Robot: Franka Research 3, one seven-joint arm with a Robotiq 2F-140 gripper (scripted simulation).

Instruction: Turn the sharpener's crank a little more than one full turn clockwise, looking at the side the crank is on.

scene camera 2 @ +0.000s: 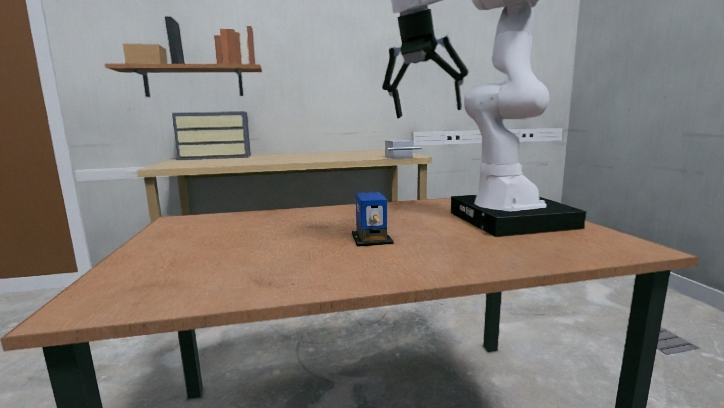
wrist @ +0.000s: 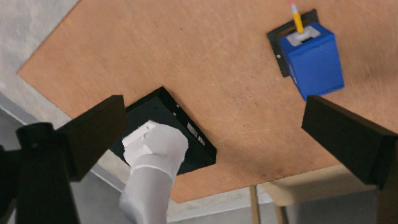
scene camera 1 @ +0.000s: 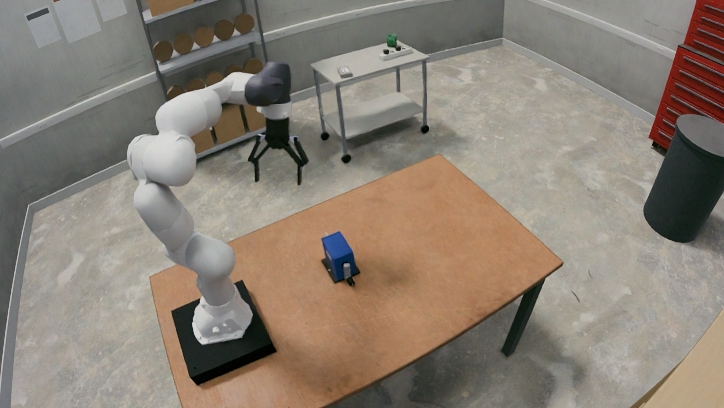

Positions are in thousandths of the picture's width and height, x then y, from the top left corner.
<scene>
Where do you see a sharpener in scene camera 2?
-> At 513, 509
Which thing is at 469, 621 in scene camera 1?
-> A sharpener.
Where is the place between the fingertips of my gripper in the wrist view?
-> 539, 498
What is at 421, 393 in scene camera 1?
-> My gripper.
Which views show my gripper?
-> Scene camera 2, the wrist view and scene camera 1: all of them.
</scene>
